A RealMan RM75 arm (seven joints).
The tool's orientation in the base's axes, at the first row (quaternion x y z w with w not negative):
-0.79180, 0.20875, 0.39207, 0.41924
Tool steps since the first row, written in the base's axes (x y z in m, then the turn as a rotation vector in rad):
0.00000, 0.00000, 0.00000, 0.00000, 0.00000, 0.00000
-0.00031, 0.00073, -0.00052, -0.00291, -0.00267, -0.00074
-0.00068, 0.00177, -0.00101, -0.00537, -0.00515, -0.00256
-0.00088, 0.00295, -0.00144, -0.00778, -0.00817, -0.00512
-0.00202, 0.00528, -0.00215, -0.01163, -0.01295, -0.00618
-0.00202, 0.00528, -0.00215, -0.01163, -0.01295, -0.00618
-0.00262, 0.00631, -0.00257, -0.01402, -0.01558, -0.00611
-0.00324, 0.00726, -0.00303, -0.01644, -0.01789, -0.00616
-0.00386, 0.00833, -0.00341, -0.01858, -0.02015, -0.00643
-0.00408, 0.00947, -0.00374, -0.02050, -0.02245, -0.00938
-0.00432, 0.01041, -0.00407, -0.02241, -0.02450, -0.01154
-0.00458, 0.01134, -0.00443, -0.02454, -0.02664, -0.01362
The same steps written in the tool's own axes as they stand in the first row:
0.00000, 0.00000, 0.00000, 0.00000, 0.00000, 0.00000
0.00022, 0.00005, 0.00092, -0.00117, 0.00379, -0.00066
0.00039, -0.00004, 0.00211, -0.00120, 0.00771, -0.00099
0.00061, -0.00036, 0.00332, -0.00062, 0.01228, -0.00155
0.00048, -0.00056, 0.00600, -0.00210, 0.01803, -0.00342
0.00048, -0.00056, 0.00600, -0.00210, 0.01803, -0.00342
0.00045, -0.00053, 0.00727, -0.00360, 0.02105, -0.00456
0.00044, -0.00042, 0.00849, -0.00502, 0.02396, -0.00538
0.00036, -0.00043, 0.00978, -0.00609, 0.02678, -0.00620
0.00049, -0.00075, 0.01093, -0.00490, 0.03081, -0.00624
0.00060, -0.00096, 0.01193, -0.00434, 0.03430, -0.00635
0.00073, -0.00113, 0.01294, -0.00397, 0.03795, -0.00646

